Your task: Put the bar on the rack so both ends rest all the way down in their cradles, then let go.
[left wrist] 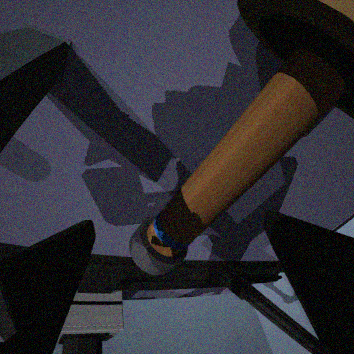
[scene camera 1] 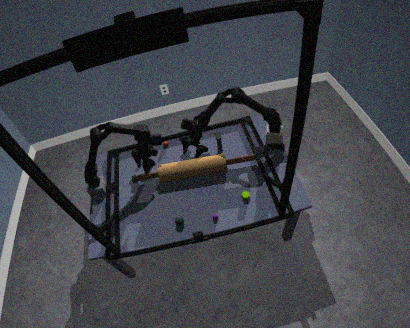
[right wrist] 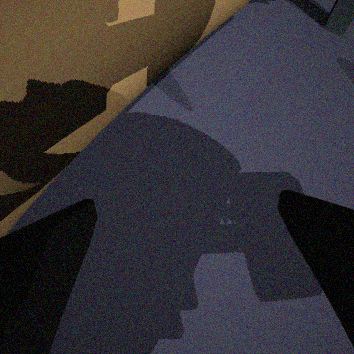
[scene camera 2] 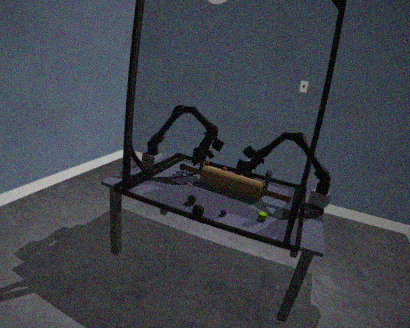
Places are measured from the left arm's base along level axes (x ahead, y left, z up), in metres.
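Pixels of known places: left gripper, fingertip midpoint: [left wrist: 180, 224] [scene camera 1: 142, 170] [scene camera 2: 192, 164]; right gripper, fingertip midpoint: [scene camera 1: 189, 157] [right wrist: 188, 203]; left arm's base, link origin: [left wrist: 82, 337] [scene camera 1: 94, 183] [scene camera 2: 152, 153]; right arm's base, link origin: [scene camera 1: 274, 128] [scene camera 2: 321, 192].
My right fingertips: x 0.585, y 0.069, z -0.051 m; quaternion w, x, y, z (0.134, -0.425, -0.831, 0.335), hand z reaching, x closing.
Observation:
Ahead of a thing's pixels: the offset from my right fingertips to its top centre. "spot": to the spot under its first point. Level surfaces: height alone.
The bar [scene camera 1: 192, 167] [scene camera 2: 232, 184] [left wrist: 245, 150] [right wrist: 65, 45] is a thick tan roller with thin brown handles, lying crosswise over the table. My left gripper [scene camera 1: 148, 169] [scene camera 2: 196, 160] [left wrist: 180, 224] is open above the left handle; the handle's end shows between its spread fingers in the left wrist view, not clamped. My right gripper [scene camera 1: 195, 151] [scene camera 2: 244, 167] [right wrist: 188, 203] is open and empty, beside the roller on its wall side. A dark upright piece @(spot: dz +0.037, dx +0.194, dy +0.018 m) [scene camera 1: 219, 143] [scene camera 2: 268, 176], possibly part of the rack, stands behind the bar. The cradles cannot be made out.
A lime-green piece @(dz +0.003, dx +0.249, dy -0.346 m) [scene camera 1: 245, 194] [scene camera 2: 262, 216], a dark green piece @(dz +0.020, dx -0.117, dy -0.408 m) [scene camera 1: 179, 220] [scene camera 2: 191, 200] and a small purple piece @(dz +0.003, dx +0.067, dy -0.425 m) [scene camera 1: 215, 218] [scene camera 2: 223, 213] are on the near part of the table @(dz -0.026 m) [scene camera 1: 165, 205]. A small orange piece @(dz +0.007, dx -0.133, dy +0.166 m) [scene camera 1: 166, 144] lies behind the bar. Dark frame rails edge the table.

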